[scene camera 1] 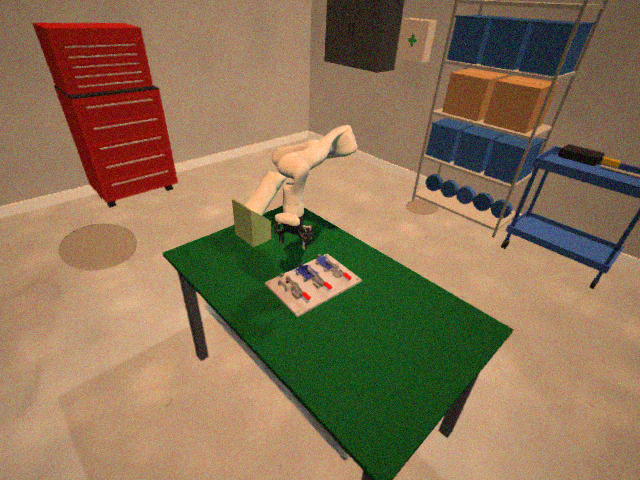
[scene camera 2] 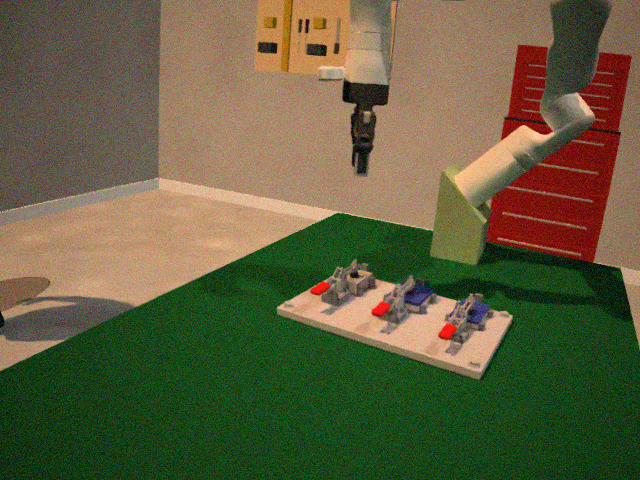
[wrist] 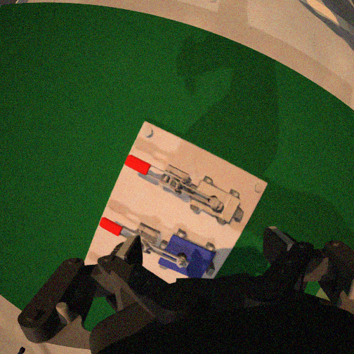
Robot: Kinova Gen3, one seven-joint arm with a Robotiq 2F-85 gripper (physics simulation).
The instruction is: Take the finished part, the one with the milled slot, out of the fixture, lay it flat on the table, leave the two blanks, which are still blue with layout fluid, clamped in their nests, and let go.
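Observation:
The finished part, bare metal, sits in an end nest of the pale fixture plate. A toggle clamp with a red handle reaches its arm over the part. The blue middle blank and the blue end blank sit in their nests under their clamps; the end blank is hidden in the wrist view. My gripper is open and empty, pointing down, high above the table and apart from the fixture.
The green table carries the fixture and the yellow-green arm mount. A red tool chest, a blue cart and a shelf rack stand beyond the table.

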